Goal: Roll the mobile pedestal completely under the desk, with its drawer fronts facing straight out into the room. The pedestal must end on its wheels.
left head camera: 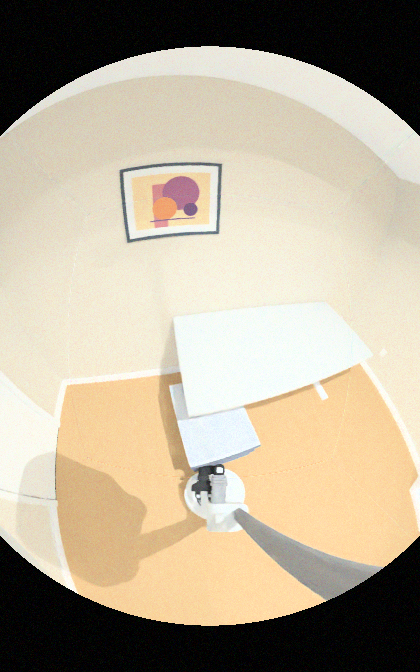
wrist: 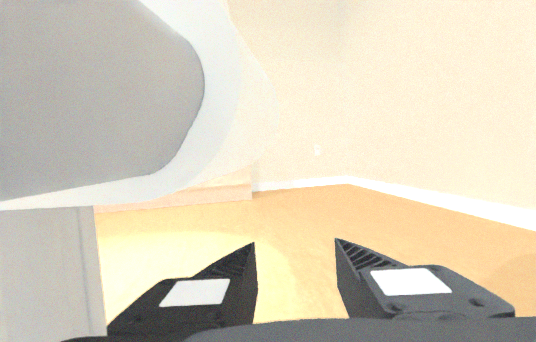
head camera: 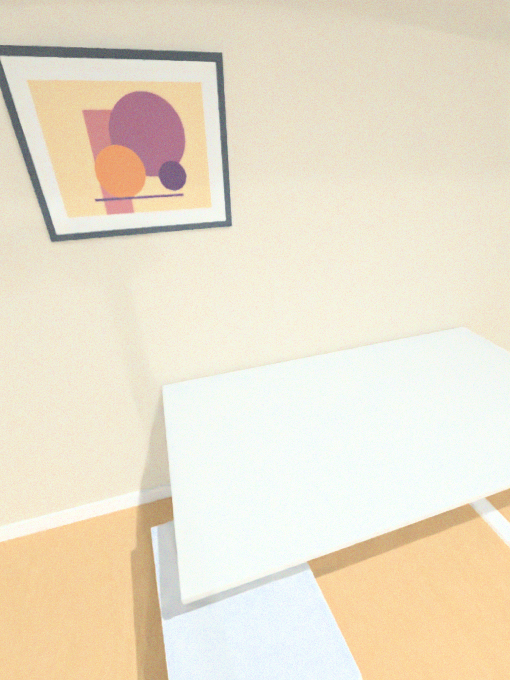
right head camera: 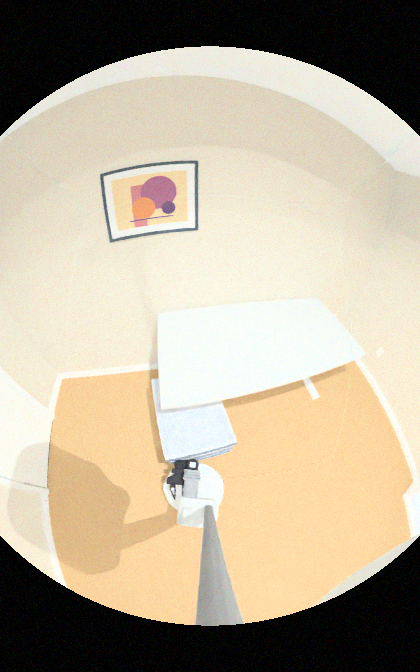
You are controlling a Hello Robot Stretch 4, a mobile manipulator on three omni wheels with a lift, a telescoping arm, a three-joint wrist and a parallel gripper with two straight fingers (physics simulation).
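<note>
The pedestal [head camera: 252,631] [left head camera: 220,437] [right head camera: 195,430], a box with a pale blue-grey top, stands upright at the desk's left end. Its back part is under the desk [head camera: 329,455] [left head camera: 265,355] [right head camera: 250,350], and its back left corner shows past the desk's left edge. Its front part sticks out toward my base. The drawer fronts show as a thin strip on the side facing my base, close to it. The pedestal's wheels are hidden. My gripper [wrist: 295,264] is open and empty, folded in over my base, with its fingers apart above the floor in the wrist view.
A white desk foot [head camera: 491,519] [left head camera: 321,391] [right head camera: 312,389] shows under the desk's right part. The wall is behind the desk, with a framed picture [head camera: 139,145] [left head camera: 171,202] [right head camera: 152,201]. The wrist view shows the base of a pale wooden unit [wrist: 225,193] near a wall.
</note>
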